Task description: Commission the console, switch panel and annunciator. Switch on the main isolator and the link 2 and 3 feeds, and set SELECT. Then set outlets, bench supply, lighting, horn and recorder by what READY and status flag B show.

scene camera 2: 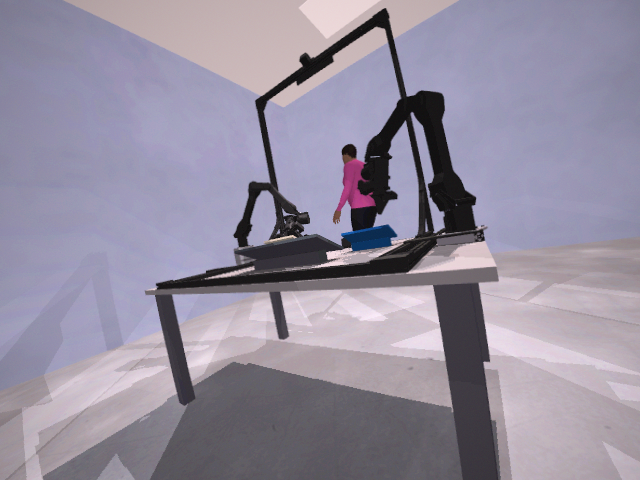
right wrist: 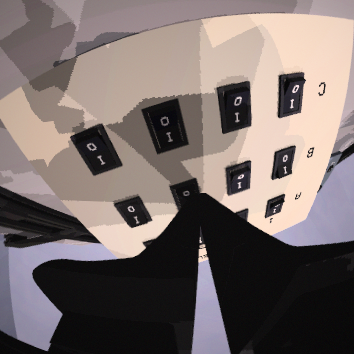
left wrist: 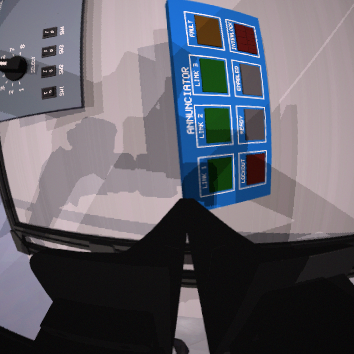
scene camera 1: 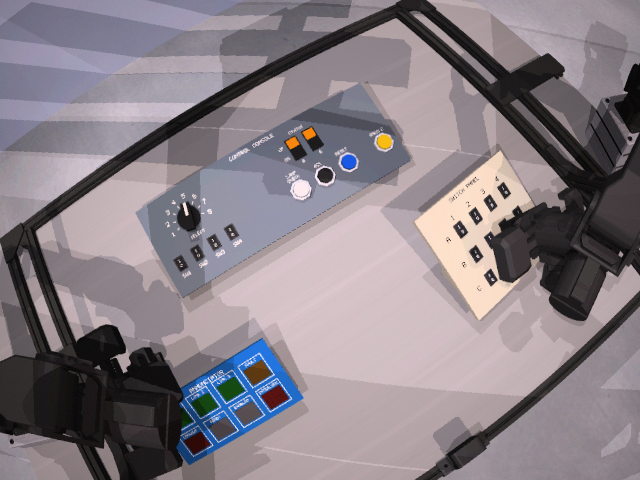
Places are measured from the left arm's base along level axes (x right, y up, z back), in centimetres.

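Pixels of known places: left gripper, fingertip midpoint: (scene camera 2: pixel 379 214) (left wrist: pixel 185 204); right gripper, fingertip midpoint: (right wrist: pixel 197 199) (scene camera 1: pixel 501 226); left arm's base, origin of the base link: (scene camera 2: pixel 461 230); right arm's base, origin of the base link: (scene camera 2: pixel 243 247) (scene camera 1: pixel 635 116).
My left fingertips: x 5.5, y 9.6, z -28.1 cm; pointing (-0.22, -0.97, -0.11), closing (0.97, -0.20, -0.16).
For each thing: its top centre in the pictures, then the offset to it from my left fingertips.
- grey console, middle of its top: (scene camera 1: pixel 266 166) (scene camera 2: pixel 281 239) dy -2.3, dx -28.9, dz -23.8 cm
- blue annunciator, middle of its top: (left wrist: pixel 216 95) (scene camera 1: pixel 214 395) (scene camera 2: pixel 366 228) dy -4.2, dx +0.4, dz -7.5 cm
- SW4, middle of its top: (scene camera 1: pixel 213 240) (left wrist: pixel 44 49) dy -6.3, dx -22.4, dz -13.0 cm
The grey console (scene camera 1: pixel 248 170) (scene camera 2: pixel 289 249) has its SELECT knob (scene camera 1: pixel 188 215) (left wrist: pixel 12 67) pointing near 5. Both status flags (scene camera 1: pixel 303 143) show orange in their upper halves. The cream switch panel (scene camera 1: pixel 439 232) (right wrist: pixel 200 60) carries rows A, B and C; my right gripper (scene camera 1: pixel 502 225) (right wrist: pixel 197 199) is shut and empty over row B, hiding some rockers. The blue annunciator (scene camera 1: pixel 294 395) (scene camera 2: pixel 368 240) (left wrist: pixel 178 100) shows dark green LINK windows, brown FAULT, dark red INTERLOCK and LOCKOUT, and grey READY and ENABLED. My left gripper (scene camera 2: pixel 381 211) (left wrist: pixel 185 204) is shut and empty above the annunciator.
Rockers SW1 to SW4 (scene camera 1: pixel 214 242) sit below the knob. White, black, blue (scene camera 1: pixel 348 161) and yellow (scene camera 1: pixel 383 142) buttons are on the console. A black frame (scene camera 1: pixel 217 116) (scene camera 2: pixel 330 273) borders the table. A person in pink (scene camera 2: pixel 355 186) stands behind the table.
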